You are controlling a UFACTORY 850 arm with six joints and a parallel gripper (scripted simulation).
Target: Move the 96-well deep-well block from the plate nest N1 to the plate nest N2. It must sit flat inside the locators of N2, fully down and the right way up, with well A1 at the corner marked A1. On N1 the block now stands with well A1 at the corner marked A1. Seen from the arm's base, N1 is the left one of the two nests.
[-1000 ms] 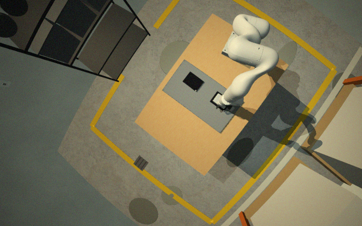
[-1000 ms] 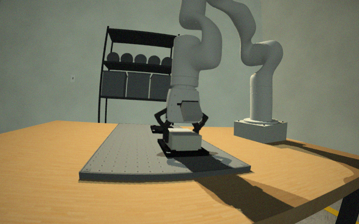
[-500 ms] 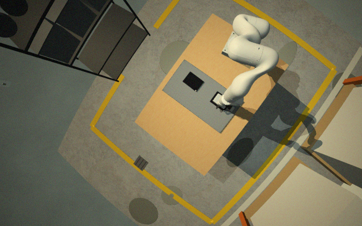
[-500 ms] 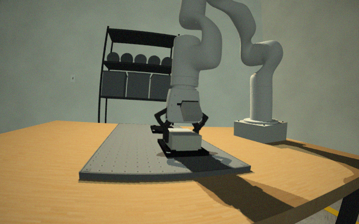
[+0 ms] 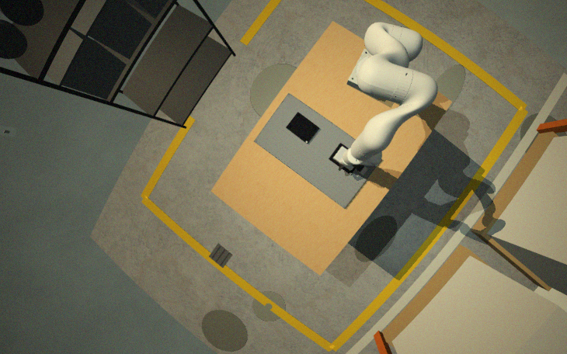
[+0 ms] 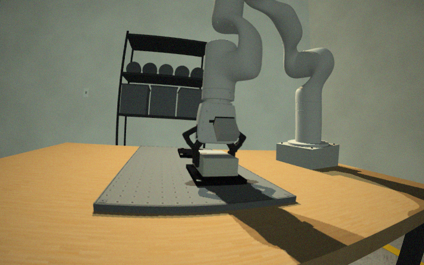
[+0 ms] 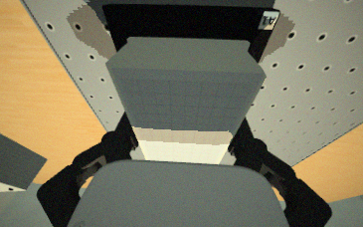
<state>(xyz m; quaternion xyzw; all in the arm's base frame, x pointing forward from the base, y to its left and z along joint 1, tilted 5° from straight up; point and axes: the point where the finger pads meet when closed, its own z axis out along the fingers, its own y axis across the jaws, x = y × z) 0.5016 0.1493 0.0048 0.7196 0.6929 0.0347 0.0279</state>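
Right now the black nest N1 is 30 mm below my hand. Round my hand: 96-well deep-well block (right at my hand); then black nest N2 (320 mm to the right, 30 mm below, 10 mm behind).
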